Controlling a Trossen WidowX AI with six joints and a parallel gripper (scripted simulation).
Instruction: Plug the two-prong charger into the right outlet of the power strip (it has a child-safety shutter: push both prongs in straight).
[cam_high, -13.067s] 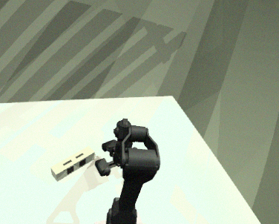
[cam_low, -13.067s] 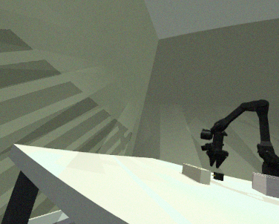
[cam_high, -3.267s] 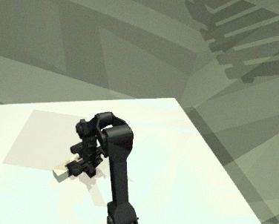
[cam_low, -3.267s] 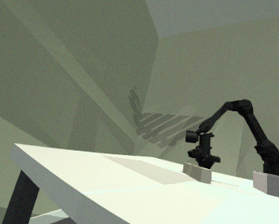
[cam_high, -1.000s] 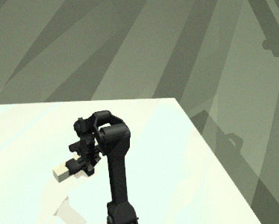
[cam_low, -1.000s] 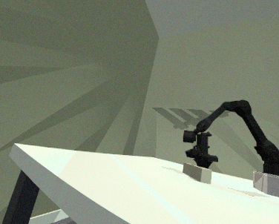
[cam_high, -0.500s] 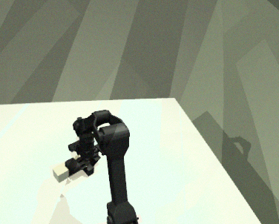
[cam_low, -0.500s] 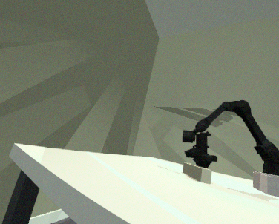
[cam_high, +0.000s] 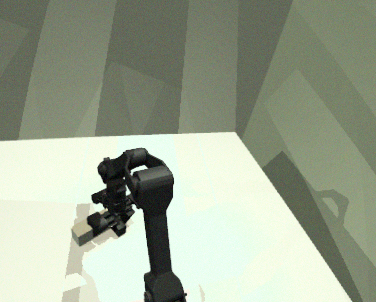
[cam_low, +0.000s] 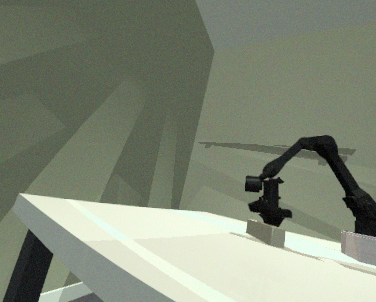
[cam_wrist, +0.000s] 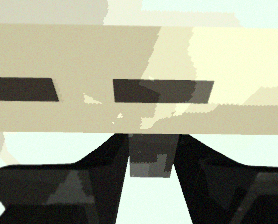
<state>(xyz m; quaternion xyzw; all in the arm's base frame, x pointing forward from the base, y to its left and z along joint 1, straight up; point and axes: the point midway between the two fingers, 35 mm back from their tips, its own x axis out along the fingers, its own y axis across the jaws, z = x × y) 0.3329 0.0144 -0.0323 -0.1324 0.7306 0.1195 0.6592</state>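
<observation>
My gripper tip is now 20 mm short of the charger, 10 mm to the right of it and 10 mm below it.
</observation>
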